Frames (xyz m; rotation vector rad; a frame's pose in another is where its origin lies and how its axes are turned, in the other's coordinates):
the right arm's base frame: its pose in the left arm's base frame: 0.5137 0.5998 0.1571 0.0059 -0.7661 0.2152
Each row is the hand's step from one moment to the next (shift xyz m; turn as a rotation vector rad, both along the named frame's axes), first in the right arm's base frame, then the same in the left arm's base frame.
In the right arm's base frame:
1: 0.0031 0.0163 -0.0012 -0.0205 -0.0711 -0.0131
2: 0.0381 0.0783 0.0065 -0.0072 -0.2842 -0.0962
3: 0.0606 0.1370 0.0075 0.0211 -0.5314 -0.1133
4: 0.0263 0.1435 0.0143 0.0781 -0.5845 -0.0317
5: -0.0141 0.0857 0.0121 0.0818 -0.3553 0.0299
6: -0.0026 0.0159 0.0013 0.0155 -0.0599 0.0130
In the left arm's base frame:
1: -0.0002 0.0166 0.0001 0.0085 -0.0724 -0.0184
2: 0.0069 0.0833 0.0252 0.1166 -0.2713 -0.0537
3: 0.0105 0.1449 0.0371 0.1964 -0.5062 -0.0285
4: -0.0195 0.1442 0.0180 0.1906 -0.5541 0.0735
5: -0.0349 0.0801 -0.0072 0.1061 -0.3344 0.1038
6: -0.0058 0.0149 -0.0020 0.0136 -0.0567 0.0244

